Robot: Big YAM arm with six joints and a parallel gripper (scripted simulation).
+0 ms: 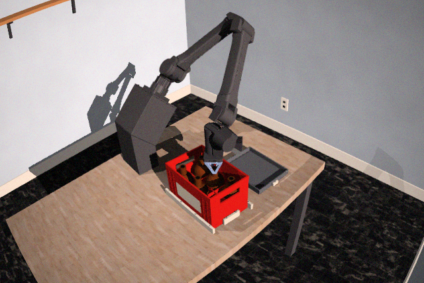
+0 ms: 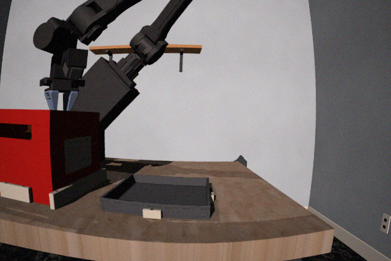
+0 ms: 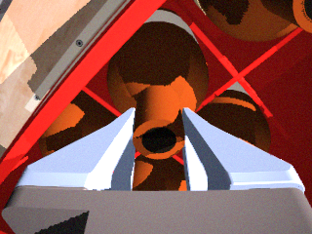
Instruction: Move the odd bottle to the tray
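The red crate is 10 mm behind my hand, 40 mm to the right of it and 70 mm below it. The rest, counted from my hand: dark grey tray (10 mm ahead, 230 mm to the left, 140 mm below).
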